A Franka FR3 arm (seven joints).
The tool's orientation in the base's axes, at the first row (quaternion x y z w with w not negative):
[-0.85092, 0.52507, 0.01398, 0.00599]
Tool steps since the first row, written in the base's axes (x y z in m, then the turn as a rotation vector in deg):
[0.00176, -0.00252, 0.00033, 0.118, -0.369, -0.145]
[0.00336, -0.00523, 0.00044, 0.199, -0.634, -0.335]
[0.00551, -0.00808, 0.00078, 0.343, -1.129, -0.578]
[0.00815, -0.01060, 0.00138, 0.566, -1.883, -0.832]
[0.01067, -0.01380, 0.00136, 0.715, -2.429, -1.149]
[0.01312, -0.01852, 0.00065, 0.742, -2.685, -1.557]
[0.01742, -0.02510, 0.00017, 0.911, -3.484, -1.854]
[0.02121, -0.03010, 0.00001, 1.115, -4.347, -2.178]
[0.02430, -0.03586, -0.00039, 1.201, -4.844, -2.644]
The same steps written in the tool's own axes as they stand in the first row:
[0.00303, -0.00044, -0.00042, 0.387, 0.059, 0.134]
[0.00617, -0.00066, -0.00063, 0.666, 0.105, 0.316]
[0.00967, -0.00130, -0.00108, 1.180, 0.197, 0.544]
[0.01308, -0.00252, -0.00179, 1.961, 0.335, 0.775]
[0.01707, -0.00334, -0.00189, 2.525, 0.445, 1.076]
[0.02241, -0.00342, -0.00134, 2.778, 0.534, 1.477]
[0.03023, -0.00431, -0.00110, 3.577, 0.740, 1.751]
[0.03640, -0.00546, -0.00113, 4.449, 0.943, 2.049]
[0.04294, -0.00564, -0.00093, 4.946, 1.087, 2.501]

